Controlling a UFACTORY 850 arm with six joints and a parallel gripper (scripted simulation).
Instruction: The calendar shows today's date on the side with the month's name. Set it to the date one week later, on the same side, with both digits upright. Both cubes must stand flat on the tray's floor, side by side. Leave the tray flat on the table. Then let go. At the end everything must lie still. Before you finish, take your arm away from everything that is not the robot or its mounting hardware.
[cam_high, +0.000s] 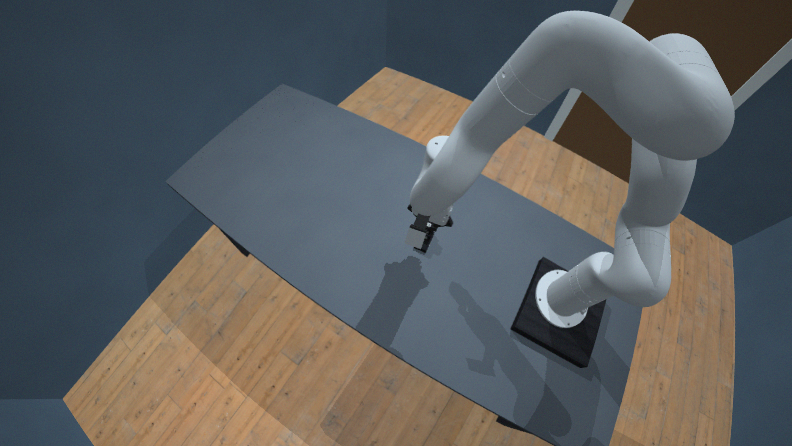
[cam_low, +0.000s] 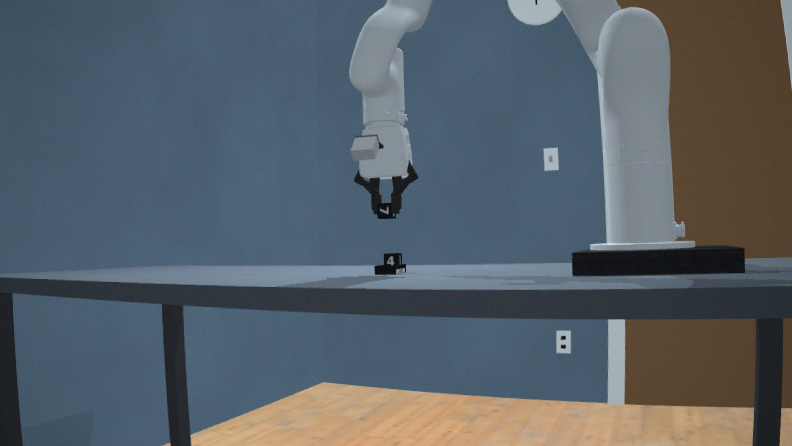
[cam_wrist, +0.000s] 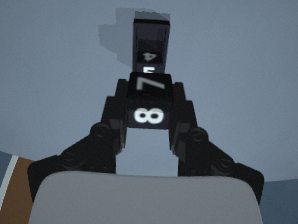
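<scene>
Now: hand 13 cm above the black tray and 2 cm to the left of it. Round my hand: calendar cube (1 cm below).
</scene>
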